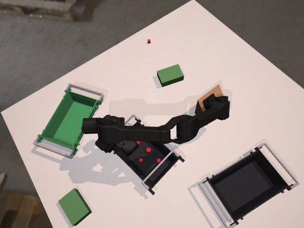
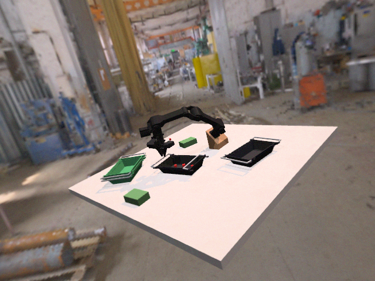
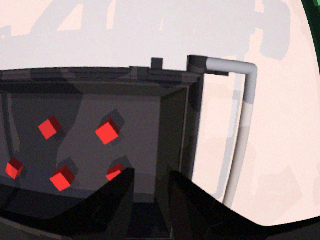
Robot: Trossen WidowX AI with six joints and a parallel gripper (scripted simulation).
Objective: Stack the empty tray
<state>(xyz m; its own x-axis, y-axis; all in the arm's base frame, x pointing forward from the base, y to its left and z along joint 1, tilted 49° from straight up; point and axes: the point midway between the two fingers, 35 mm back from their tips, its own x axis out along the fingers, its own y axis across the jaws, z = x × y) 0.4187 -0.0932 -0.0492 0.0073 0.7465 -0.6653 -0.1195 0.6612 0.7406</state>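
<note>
Right now my gripper tip is 30 cm past the black tray, 44 cm to the right of it and 6 cm above it.
</note>
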